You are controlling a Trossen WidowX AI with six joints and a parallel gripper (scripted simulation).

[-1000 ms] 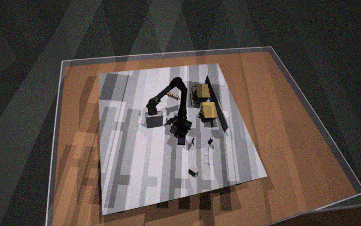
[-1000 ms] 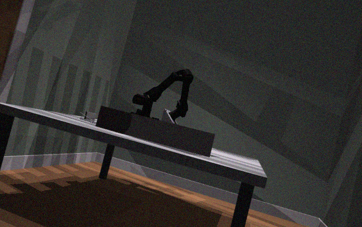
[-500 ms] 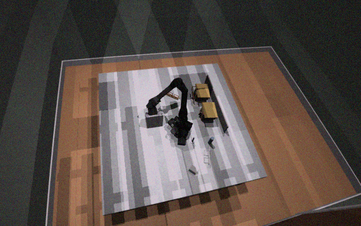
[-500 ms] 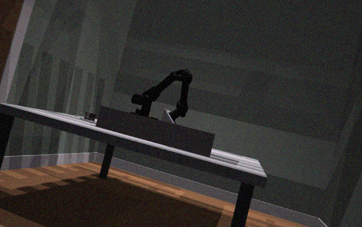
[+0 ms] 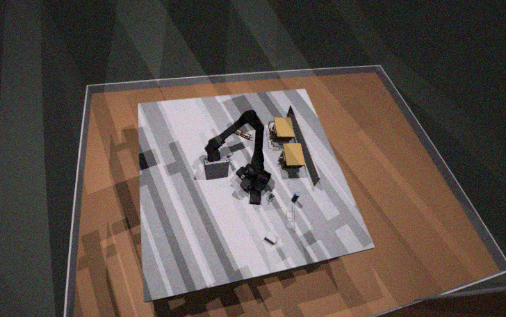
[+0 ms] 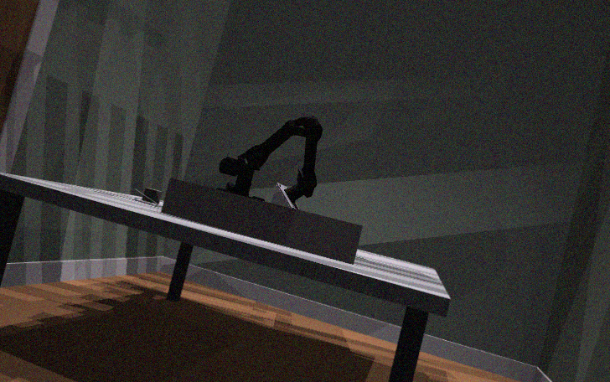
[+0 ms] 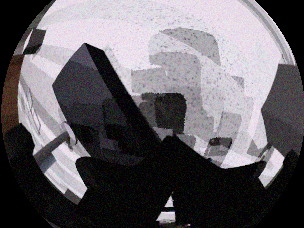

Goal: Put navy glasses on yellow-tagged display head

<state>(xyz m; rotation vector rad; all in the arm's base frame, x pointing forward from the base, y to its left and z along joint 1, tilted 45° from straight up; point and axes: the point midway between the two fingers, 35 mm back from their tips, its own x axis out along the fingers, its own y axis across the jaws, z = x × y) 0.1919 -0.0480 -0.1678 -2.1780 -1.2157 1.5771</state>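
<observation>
My gripper tip is now 3 cm short of the dark block and 5 cm to the left of it. From my gripper tip the other things lie so: long panel (45 cm ahead, 19 cm to the left, 3 cm above); then display head (30 cm ahead, 10 cm to the left, 4 cm above).
</observation>
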